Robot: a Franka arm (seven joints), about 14 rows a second.
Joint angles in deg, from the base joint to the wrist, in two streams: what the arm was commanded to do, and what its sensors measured. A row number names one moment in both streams.
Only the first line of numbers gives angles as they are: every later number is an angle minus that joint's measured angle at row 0.
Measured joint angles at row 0:
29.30 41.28 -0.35 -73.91 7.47 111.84 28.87
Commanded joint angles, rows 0 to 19:
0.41 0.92 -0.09 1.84 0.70 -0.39 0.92
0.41 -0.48 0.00 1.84 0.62 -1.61 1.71
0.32 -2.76 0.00 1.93 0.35 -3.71 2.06
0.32 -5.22 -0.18 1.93 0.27 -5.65 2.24
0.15 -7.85 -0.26 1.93 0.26 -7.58 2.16
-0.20 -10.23 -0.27 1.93 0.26 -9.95 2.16
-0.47 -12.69 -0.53 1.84 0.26 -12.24 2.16
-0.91 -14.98 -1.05 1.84 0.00 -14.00 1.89
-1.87 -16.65 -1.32 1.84 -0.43 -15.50 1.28
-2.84 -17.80 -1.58 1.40 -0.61 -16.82 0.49
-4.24 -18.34 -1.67 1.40 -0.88 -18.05 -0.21
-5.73 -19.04 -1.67 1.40 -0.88 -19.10 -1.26
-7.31 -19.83 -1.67 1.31 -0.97 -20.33 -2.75
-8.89 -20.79 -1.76 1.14 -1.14 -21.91 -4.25
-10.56 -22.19 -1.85 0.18 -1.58 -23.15 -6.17
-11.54 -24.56 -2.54 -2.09 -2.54 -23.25 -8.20
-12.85 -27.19 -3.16 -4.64 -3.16 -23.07 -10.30
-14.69 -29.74 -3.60 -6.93 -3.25 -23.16 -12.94
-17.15 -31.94 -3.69 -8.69 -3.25 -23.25 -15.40
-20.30 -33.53 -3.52 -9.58 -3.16 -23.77 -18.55
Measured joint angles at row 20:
-15.56 -26.72 -4.39 -2.81 -2.81 -24.04 -13.84
